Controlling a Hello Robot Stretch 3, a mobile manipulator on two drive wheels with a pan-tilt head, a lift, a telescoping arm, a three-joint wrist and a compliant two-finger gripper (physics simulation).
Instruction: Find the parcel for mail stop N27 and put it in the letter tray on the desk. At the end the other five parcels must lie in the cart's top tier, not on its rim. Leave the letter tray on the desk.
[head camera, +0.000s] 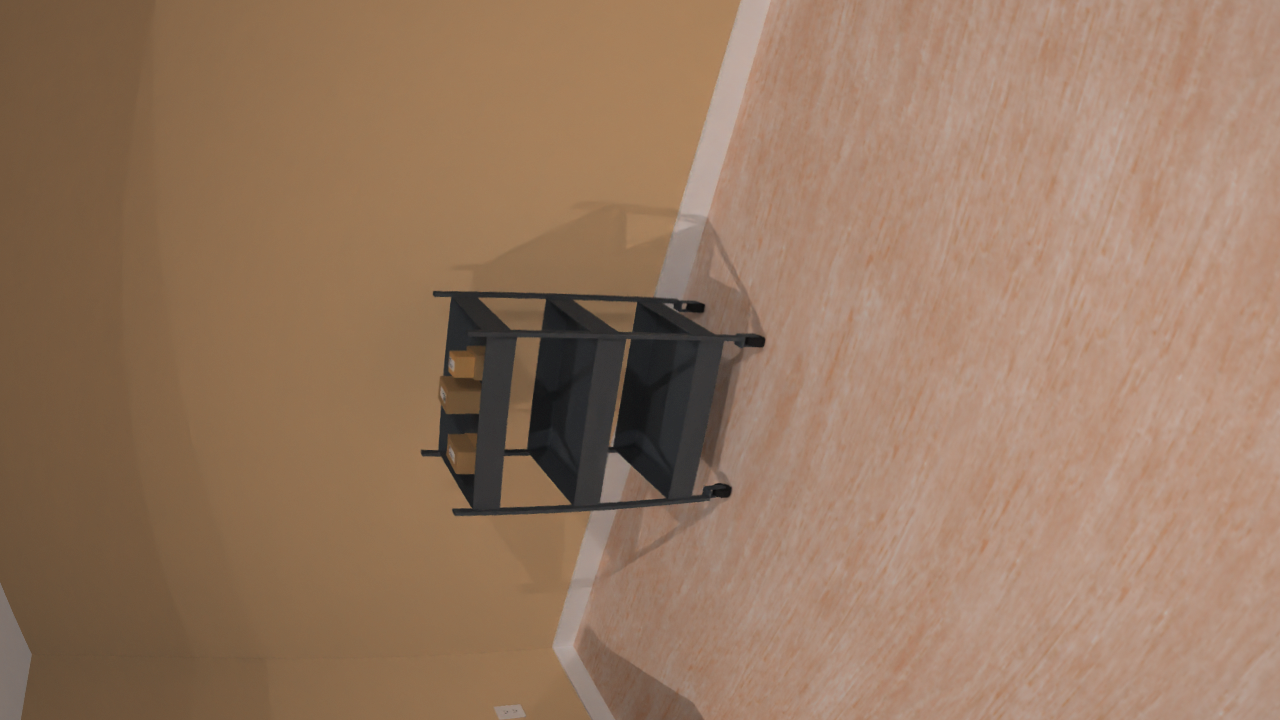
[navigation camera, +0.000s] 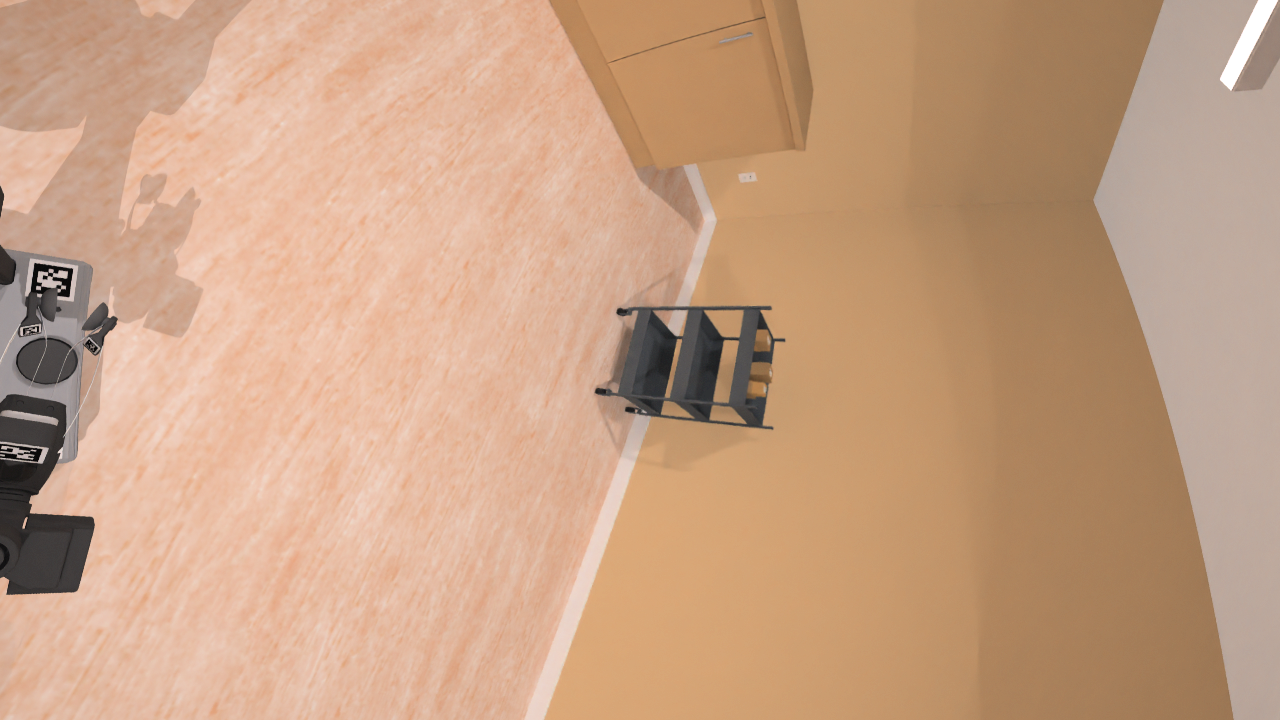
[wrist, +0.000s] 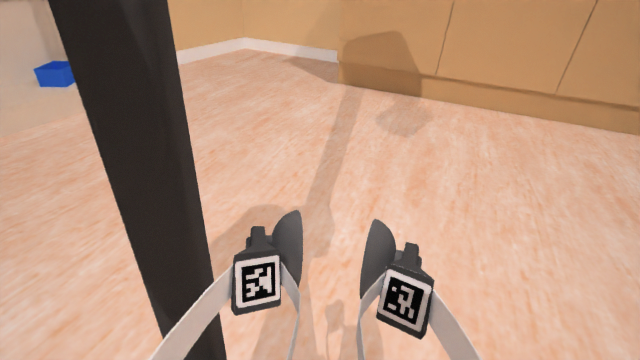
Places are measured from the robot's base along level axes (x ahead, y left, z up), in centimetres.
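Where they show: gripper, fingertip midpoint: (navigation camera: 80, 296) (wrist: 333, 241); robot's base, origin of the base link: (navigation camera: 47, 357).
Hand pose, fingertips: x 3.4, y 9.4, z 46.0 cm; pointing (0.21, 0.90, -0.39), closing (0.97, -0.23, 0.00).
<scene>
Each offset is from my fingertips to the top centre of the thing. "spot": to the spot under its first point.
The dark three-tier cart @(spot: dx +181.6, dy +5.7, dz +23.2 cm) (head camera: 494, 420) (navigation camera: 742, 358) stands against the tan wall. Several parcels are in its top tier; three brown ones show in the head view: one parcel @(dx +193.4, dy -6.6, dz +30.3 cm) (head camera: 464, 364), a taller parcel (head camera: 460, 394) beside it, and another parcel @(dx +193.7, dy +14.7, dz +30.5 cm) (head camera: 462, 454) set apart. Pale labels show on them, but no mail stop can be read. The blue letter tray @(dx -98.3, dy +151.5, dz -28.5 cm) (wrist: 54, 74) stands on the pale desk (wrist: 35, 107) at the upper left of the wrist view, partly behind a dark post. My gripper (wrist: 333, 241) (navigation camera: 71, 309) is open and empty, over the floor near my base, far from the cart.
A wooden cabinet (navigation camera: 698, 98) (wrist: 500, 45) stands along the wall around the corner from the cart. The dark post (wrist: 145, 150) crosses the left of the wrist view. My grey base (navigation camera: 71, 394) shows at the left edge of the navigation view.
</scene>
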